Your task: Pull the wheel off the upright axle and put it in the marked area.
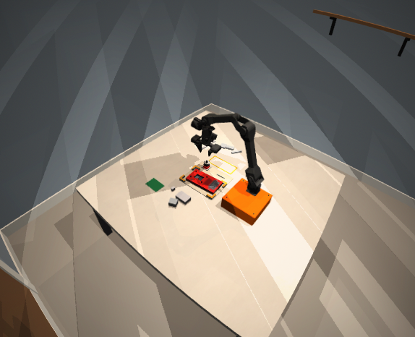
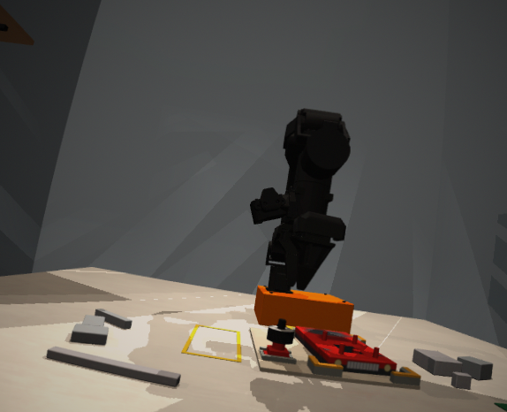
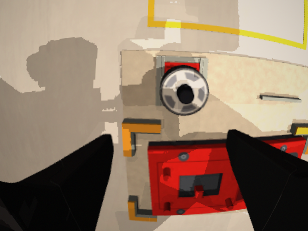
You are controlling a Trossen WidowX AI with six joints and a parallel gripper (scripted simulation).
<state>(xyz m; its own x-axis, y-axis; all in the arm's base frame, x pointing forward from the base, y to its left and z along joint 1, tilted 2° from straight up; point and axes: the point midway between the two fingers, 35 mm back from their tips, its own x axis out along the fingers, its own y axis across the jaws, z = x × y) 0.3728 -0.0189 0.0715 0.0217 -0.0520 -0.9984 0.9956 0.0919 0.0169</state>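
Now: gripper tip 70 mm above the wheel, 10 mm to the left of it and 10 mm past it. Also, from my gripper tip: long grey bar (200 mm to the right, 140 mm ahead, 110 mm below); then black axle (80 mm below, 10 mm to the right, 10 mm behind); then green patch (320 mm to the left, 120 mm ahead, 110 mm below).
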